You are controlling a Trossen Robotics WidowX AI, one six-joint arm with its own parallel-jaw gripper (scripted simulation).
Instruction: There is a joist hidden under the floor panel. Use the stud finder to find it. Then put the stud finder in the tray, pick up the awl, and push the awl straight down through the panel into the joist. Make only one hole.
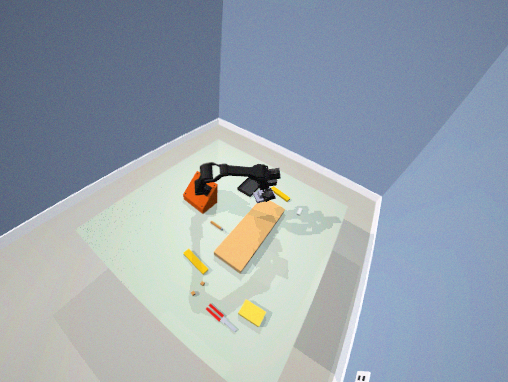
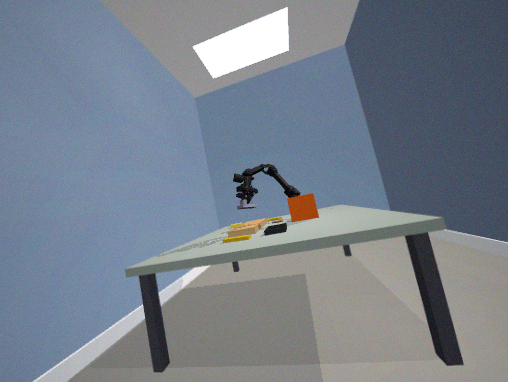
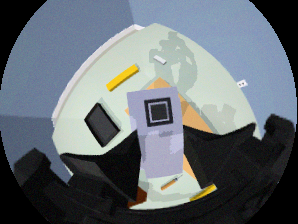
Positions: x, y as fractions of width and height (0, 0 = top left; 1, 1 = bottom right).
Labels:
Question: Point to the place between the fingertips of my gripper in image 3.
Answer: At 0.53, 0.57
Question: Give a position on a black tray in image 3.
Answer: At 0.35, 0.58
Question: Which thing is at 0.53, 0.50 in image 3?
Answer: A stud finder.

